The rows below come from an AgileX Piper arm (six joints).
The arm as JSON. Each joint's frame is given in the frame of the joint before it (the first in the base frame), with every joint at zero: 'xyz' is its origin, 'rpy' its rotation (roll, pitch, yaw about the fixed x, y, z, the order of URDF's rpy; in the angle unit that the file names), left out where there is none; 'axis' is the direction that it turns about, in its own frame. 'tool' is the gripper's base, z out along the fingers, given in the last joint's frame.
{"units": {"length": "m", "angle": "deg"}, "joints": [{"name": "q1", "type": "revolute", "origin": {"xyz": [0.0, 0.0, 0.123]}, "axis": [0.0, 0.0, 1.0]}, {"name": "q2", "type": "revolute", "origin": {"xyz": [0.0, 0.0, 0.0], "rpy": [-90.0, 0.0, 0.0]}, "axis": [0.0, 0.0, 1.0]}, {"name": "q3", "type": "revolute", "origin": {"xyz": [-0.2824, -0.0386, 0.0]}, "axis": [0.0, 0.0, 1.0]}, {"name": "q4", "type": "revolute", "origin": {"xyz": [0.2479, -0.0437, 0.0], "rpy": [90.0, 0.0, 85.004]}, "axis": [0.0, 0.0, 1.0]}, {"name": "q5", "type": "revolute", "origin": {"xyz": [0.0, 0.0, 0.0], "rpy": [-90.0, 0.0, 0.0]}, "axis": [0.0, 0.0, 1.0]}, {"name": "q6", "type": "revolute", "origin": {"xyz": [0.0, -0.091, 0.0], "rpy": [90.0, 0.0, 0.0]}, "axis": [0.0, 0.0, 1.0]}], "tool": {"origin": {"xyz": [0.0, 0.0, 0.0]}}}
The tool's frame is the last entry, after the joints.
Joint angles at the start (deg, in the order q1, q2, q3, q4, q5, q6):
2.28, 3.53, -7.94, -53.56, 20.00, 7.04
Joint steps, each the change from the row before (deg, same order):
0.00, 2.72, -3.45, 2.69, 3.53, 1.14
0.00, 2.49, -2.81, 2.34, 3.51, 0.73
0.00, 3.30, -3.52, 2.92, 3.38, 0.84
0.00, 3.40, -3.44, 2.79, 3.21, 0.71
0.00, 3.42, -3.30, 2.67, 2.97, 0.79
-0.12, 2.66, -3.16, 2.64, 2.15, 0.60
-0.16, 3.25, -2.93, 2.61, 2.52, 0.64
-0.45, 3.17, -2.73, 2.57, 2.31, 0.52
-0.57, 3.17, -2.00, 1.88, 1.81, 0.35
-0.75, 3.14, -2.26, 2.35, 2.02, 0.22
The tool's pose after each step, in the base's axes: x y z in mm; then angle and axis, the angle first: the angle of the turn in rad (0 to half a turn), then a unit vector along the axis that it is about. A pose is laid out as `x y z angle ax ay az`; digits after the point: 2 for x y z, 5 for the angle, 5 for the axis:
53.71 -26.07 249.96 1.87470 -0.20595 0.89105 -0.40450
55.23 -28.82 258.92 1.90838 -0.17063 0.90722 -0.38449
58.57 -30.62 270.54 1.94199 -0.13445 0.92409 -0.35775
63.01 -31.77 281.35 1.98025 -0.10275 0.93779 -0.33166
68.47 -32.29 291.17 2.01996 -0.07390 0.94931 -0.30553
72.89 -31.96 301.62 2.04013 -0.04876 0.95830 -0.28159
79.54 -31.59 309.24 2.08189 -0.02480 0.96614 -0.25682
86.60 -31.22 315.68 2.12576 -0.00163 0.97216 -0.23432
94.76 -31.22 318.62 2.17617 0.01504 0.97567 -0.21872
102.86 -31.14 322.09 2.22694 0.03424 0.97903 -0.20083

